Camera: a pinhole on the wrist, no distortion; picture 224 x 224 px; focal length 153.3 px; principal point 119.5 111.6 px. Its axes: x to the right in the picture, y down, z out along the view. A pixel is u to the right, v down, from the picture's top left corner.
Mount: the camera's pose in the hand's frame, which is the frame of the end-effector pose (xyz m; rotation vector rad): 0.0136 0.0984 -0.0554 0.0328 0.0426 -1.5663
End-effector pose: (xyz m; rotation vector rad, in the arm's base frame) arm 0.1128 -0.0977 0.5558 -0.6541 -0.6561 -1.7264
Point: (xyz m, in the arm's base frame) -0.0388 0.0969 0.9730
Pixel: 191.5 171.0
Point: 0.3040 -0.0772 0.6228
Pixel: 7.1 84.9
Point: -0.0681 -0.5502 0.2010
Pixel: behind the camera
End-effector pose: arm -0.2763 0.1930 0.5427 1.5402 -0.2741 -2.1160
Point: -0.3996 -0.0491 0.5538
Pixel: 52.9 208.3
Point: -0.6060 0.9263 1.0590
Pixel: outside the picture
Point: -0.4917 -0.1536 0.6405
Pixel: 27.4 172.5
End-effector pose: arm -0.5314 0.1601 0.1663 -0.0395 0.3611 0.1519
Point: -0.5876 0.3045 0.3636
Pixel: 77.4 32.8
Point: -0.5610 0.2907 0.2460
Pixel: 70.1 49.0
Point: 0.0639 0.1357 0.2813
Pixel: outside the picture
